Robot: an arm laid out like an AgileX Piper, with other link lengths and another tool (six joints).
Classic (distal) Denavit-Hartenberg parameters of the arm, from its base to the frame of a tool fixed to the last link. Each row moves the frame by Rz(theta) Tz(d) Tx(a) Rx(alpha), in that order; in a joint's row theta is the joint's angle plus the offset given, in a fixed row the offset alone. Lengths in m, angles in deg.
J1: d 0.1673; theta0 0; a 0; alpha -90
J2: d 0; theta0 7.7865; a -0.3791; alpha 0
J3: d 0; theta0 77.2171; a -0.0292; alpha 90
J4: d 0.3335; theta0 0; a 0; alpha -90
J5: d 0; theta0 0; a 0; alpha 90
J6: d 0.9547; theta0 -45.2; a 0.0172; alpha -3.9
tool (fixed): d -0.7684; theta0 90; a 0; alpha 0
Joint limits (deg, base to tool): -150..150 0..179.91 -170..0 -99.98..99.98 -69.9..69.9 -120..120
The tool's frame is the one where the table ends.
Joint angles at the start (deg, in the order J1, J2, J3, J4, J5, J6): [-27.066 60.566 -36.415 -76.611 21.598 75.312]
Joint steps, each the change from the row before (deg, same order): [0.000 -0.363 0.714 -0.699 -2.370 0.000]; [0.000 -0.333 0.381 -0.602 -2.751 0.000]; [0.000 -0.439 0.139 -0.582 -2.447 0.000]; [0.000 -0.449 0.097 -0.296 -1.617 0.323]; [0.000 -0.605 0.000 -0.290 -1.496 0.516]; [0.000 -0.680 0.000 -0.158 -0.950 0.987]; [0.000 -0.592 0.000 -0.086 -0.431 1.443]
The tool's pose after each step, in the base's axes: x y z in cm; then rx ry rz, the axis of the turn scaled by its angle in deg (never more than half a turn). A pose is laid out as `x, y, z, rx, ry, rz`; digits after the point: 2 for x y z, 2 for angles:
25.55, -24.99, 39.29, 75.47, 87.80, -5.37
26.19, -24.43, 39.28, 73.29, 89.02, -3.18
26.73, -23.88, 39.53, 71.12, 89.81, -1.20
27.00, -23.49, 39.75, 69.91, 89.96, 0.42
27.17, -23.08, 40.14, 68.79, 89.75, 2.09
27.13, -22.78, 40.51, 68.42, 88.96, 3.68
26.95, -22.62, 40.77, 68.80, 87.78, 5.15

